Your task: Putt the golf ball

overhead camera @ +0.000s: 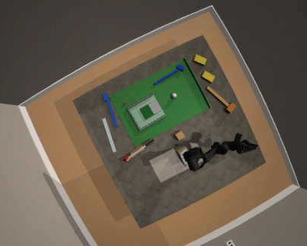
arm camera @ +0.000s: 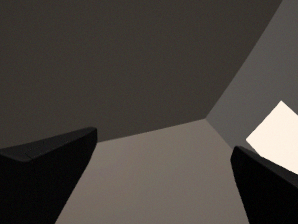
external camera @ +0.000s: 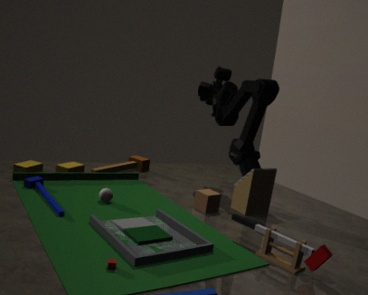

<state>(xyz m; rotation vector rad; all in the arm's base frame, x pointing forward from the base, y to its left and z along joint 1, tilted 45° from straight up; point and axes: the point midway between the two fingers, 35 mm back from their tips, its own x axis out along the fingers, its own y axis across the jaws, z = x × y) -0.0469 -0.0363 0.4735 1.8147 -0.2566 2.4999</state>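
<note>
Right now the white golf ball is 510 mm ahead of my gripper tip, 280 mm to the left of it and 430 mm below it. Round my gripper tip: green mat: 510 mm ahead, 400 mm to the left, 460 mm below; then red putter: 190 mm ahead, 720 mm to the left, 400 mm below; then tan block: 180 mm ahead, 360 mm to the left, 430 mm below.
</note>
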